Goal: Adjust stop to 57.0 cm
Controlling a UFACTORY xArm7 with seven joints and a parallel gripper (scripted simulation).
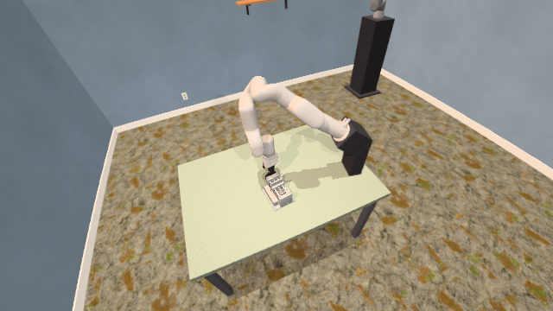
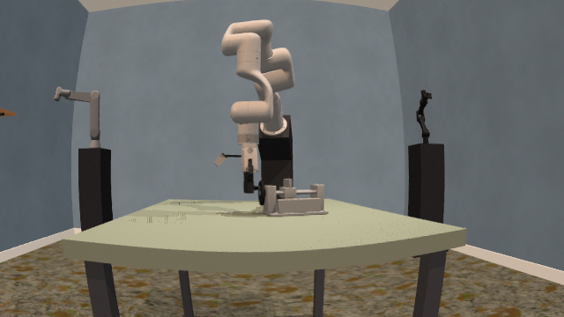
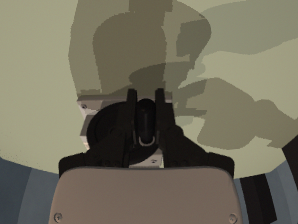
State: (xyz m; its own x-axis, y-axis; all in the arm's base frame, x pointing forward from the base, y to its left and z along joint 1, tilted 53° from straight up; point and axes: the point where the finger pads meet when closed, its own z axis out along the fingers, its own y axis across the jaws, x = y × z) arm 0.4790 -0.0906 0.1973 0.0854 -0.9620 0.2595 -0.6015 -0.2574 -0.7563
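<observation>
The grey stop block lies 14 cm to the left of my hand and 2 cm ahead of it. From my hand the other things lie so: black handwheel 2 cm to the left, 1 cm below.
</observation>
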